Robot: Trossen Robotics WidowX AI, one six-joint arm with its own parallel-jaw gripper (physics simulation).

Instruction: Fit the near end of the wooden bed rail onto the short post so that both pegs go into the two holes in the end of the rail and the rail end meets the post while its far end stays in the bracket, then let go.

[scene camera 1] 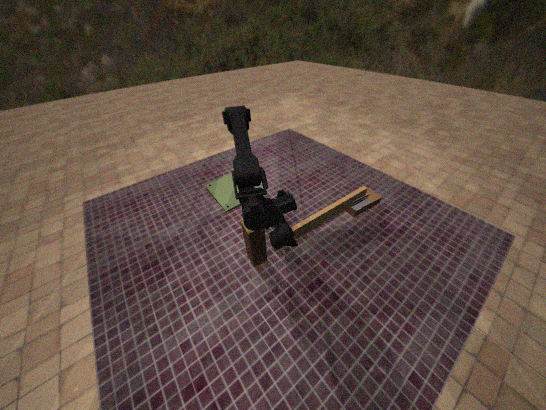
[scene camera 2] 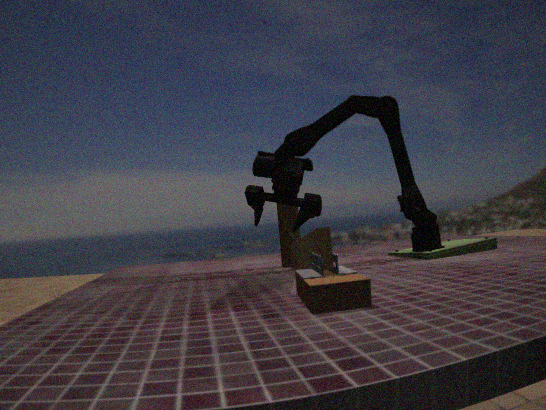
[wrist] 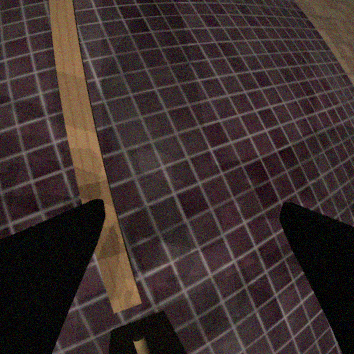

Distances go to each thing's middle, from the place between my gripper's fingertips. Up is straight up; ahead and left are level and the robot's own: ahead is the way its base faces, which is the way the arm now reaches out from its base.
Scene:
My hand is 5 cm past the wooden bed rail [scene camera 2: 318, 241], 17 cm to the right of it and 5 cm above it. The rest, counted from my hand: short post [scene camera 2: 287, 214] 5 cm behind, 11 cm to the right, 1 cm below; wooden block [scene camera 2: 331, 293] 5 cm behind, 40 cm to the left, 8 cm below.

